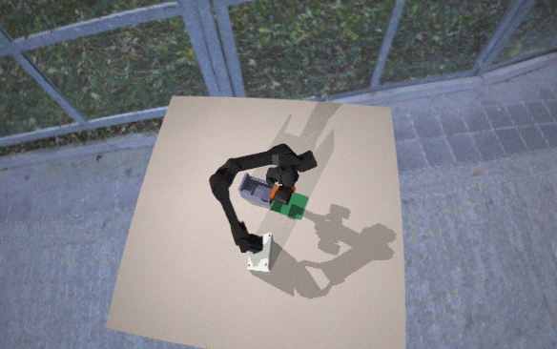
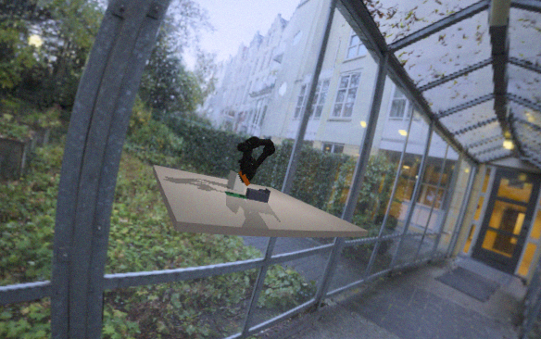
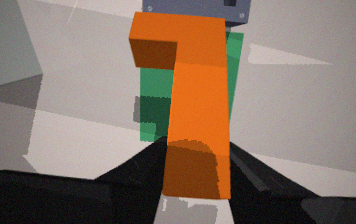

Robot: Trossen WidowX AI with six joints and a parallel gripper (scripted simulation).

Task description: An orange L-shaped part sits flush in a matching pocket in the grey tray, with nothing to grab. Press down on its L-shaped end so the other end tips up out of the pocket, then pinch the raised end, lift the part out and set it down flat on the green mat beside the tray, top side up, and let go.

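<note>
Now: the green mat 17 cm below my gripper tip, 1 cm to the right of it and 1 cm behind it. Round my gripper tip: orange L-shaped part (4 cm to the left, 3 cm below).
</note>
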